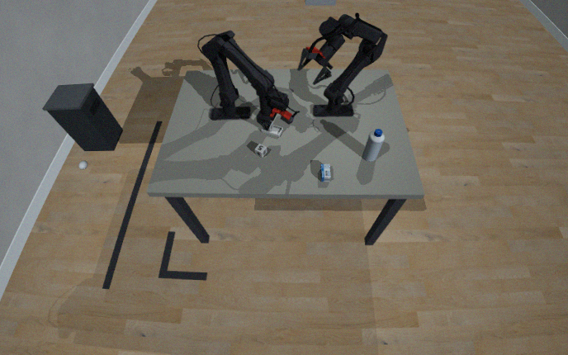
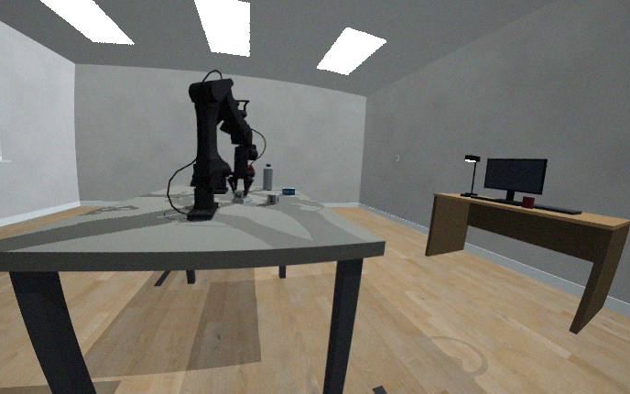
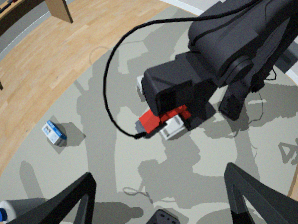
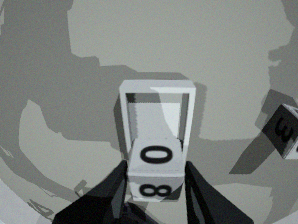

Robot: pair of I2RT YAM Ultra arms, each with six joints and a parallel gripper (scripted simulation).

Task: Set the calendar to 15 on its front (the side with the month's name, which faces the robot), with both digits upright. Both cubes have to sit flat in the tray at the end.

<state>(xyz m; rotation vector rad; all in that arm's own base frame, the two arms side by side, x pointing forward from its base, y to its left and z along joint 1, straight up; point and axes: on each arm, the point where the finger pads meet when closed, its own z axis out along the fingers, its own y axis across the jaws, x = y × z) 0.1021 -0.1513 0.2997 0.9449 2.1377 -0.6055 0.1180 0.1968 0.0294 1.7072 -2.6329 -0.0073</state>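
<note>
Now: the white calendar tray 30 mm below my right hand, 20 mm to the left of it and 10 mm ahead of it. Round my right hand: white digit cube 10 mm below.
</note>
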